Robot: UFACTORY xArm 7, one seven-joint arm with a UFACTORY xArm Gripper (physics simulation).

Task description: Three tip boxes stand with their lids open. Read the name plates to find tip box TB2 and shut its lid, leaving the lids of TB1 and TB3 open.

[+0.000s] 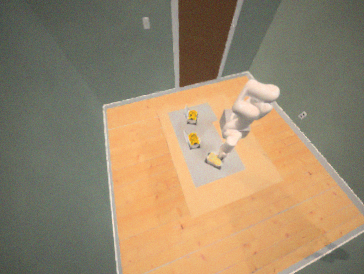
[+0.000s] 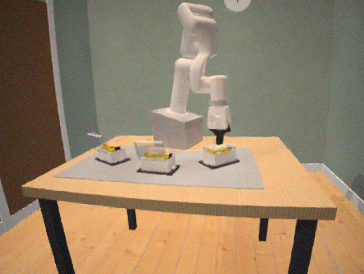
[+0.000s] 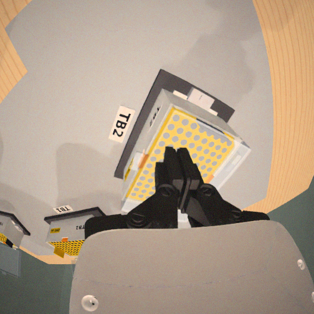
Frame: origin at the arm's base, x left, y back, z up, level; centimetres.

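Seen in the pictures: gripper, fingertip midpoint: [image 1: 219, 157] [image 2: 219, 144]; arm's base, origin of the base link: [image 2: 176, 113].
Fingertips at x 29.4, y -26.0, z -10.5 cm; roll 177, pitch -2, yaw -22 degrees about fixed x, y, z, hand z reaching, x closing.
Offsets run from my fingertips to a thing's top centre. "spot": to the spot under its first point. Level surfaces: height alone.
Tip box TB2 {dz +0.1, dx -0.6, dy -2.2 cm} [image 1: 214, 160] [image 2: 219, 157] [image 3: 157, 117] stands beside its name plate [image 3: 121, 124]. Its clear lid [image 3: 240, 156] lies down over the yellow tip rack; whether it is fully seated I cannot tell. My gripper [image 1: 221, 155] [image 2: 220, 142] [image 3: 172, 161] is shut and empty, its tips over TB2's lid; contact is unclear. TB1 [image 1: 193, 140] [image 2: 158, 164] [image 3: 75, 230] is the middle box, with its lid {spot: dz +4.9, dx -22.5, dy -25.4 cm} [image 2: 149, 146] raised. The far box {dz -1.0, dx -50.8, dy -9.9 cm} [image 1: 192, 117] [image 2: 112, 155] [image 3: 9, 225], its plate unreadable, has its lid [image 2: 94, 135] [image 3: 10, 261] open.
The boxes stand on a grey mat {dz -7.6 cm} [image 1: 202, 177] [image 2: 210, 180] [image 3: 75, 75] on the wooden table {dz -7.9 cm} [image 1: 240, 192] [image 2: 175, 198] [image 3: 291, 110]. The arm's grey base block [image 2: 175, 131] stands behind the mat. TB1 and the far box are on the same side of TB2.
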